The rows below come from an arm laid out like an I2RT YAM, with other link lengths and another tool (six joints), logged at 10 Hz.
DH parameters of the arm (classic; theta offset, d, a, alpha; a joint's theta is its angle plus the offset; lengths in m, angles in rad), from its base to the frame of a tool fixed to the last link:
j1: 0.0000 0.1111 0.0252 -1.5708
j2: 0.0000 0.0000 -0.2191 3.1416
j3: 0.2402 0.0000 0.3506 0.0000
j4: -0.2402 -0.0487 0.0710 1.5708
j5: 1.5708 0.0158 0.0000 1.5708
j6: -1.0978 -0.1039 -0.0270 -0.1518
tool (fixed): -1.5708 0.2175 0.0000 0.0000
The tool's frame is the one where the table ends.
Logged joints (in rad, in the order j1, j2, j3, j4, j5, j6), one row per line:
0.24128, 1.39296, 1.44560, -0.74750, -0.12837, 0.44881
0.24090, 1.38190, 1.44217, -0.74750, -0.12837, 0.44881
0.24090, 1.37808, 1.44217, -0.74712, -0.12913, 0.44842
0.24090, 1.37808, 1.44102, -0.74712, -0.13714, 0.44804
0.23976, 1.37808, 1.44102, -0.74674, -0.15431, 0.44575
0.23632, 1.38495, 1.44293, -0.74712, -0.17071, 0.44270
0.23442, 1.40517, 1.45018, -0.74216, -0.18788, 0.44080
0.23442, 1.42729, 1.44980, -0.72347, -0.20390, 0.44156
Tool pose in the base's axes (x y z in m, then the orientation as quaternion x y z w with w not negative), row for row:
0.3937, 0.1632, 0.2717, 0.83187, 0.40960, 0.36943, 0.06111
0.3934, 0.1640, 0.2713, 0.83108, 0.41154, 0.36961, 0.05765
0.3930, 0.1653, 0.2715, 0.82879, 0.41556, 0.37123, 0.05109
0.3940, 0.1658, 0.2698, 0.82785, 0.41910, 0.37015, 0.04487
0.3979, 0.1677, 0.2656, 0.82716, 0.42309, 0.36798, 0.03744
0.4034, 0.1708, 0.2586, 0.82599, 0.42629, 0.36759, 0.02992
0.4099, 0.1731, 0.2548, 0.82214, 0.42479, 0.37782, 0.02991
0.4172, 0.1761, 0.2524, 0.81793, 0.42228, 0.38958, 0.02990
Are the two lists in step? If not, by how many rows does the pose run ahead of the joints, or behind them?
The pose runs 2 rows ahead of the joints: the pose in row i belongs to the joints in row i + 2.
